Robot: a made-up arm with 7 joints.
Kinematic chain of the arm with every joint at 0, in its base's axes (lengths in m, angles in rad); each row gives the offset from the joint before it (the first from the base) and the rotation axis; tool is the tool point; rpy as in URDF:
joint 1: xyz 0 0 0 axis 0.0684 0.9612 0.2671
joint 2: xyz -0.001 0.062 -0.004 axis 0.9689 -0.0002 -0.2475
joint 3: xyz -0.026 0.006 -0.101 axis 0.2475 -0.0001 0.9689
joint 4: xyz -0.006 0 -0.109 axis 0.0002 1 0
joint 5: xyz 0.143 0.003 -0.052 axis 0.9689 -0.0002 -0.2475
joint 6: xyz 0.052 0 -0.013 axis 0.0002 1 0
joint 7: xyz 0.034 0 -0.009 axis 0.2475 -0.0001 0.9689
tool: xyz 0 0 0 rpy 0 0.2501 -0.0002
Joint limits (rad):
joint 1: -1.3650..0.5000
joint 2: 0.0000..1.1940
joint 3: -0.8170..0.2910
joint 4: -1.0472..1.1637
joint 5: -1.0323..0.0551
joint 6: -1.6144..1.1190
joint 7: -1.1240..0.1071
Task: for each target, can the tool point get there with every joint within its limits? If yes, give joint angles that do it. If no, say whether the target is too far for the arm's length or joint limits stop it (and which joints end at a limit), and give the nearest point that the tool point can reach.
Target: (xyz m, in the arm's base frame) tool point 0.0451 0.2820 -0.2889
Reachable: yes | joints 0.3585 1.0938 -0.4866 0.2707 -0.9310 -0.7135 -0.0608
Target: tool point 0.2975 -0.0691 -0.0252
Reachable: yes | joints -1.0761 0.5318 -0.6976 -0.2574 -0.3031 0.2257 -0.5211
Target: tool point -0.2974 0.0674 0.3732
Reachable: no: joint limits stop it (at a limit: joint 1, joint 2, joint 3, joint 5) | nearest point 0.0417 0.0740 0.1536 | short by 0.404 m
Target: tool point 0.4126 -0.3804 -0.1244
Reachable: no: too far | nearest point 0.3428 -0.1947 -0.0780 | short by 0.204 m
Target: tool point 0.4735 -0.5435 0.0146
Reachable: no: too far | nearest point 0.3163 -0.2079 -0.0382 | short by 0.374 m
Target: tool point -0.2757 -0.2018 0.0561
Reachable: no: joint limits stop it (at a limit: joint 1, joint 2, joint 3, joint 4, joint 5) | nearest point 0.0459 -0.0865 0.0653 | short by 0.342 m
